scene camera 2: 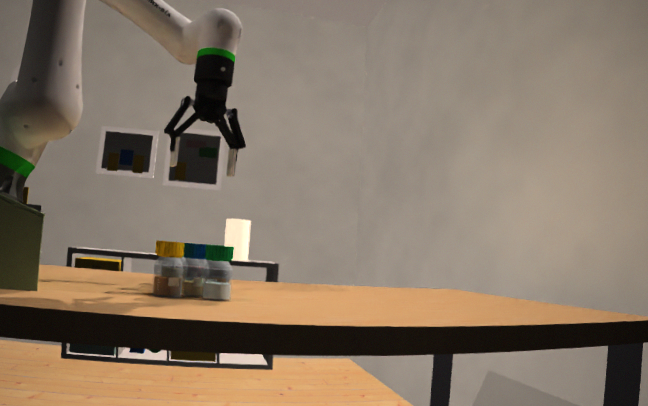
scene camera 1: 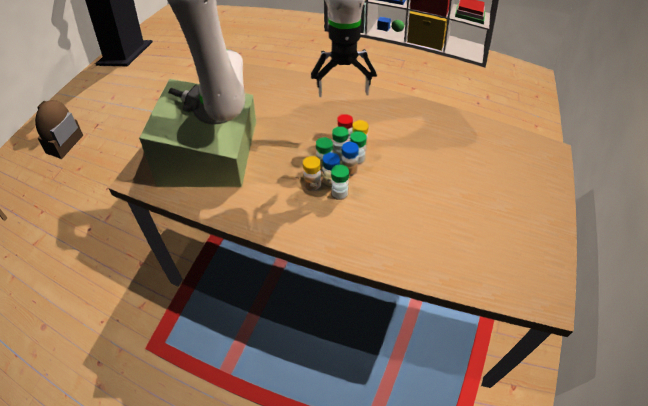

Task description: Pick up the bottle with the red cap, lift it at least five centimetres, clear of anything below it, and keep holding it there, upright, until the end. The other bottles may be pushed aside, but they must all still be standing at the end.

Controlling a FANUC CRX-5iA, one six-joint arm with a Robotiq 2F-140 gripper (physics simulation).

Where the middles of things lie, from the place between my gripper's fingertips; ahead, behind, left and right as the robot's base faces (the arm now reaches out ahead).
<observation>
Now: hand 22 cm above the blue-capped bottle [scene camera 2: 193, 267], 13 cm to the left of it and 1 cm past it.
</observation>
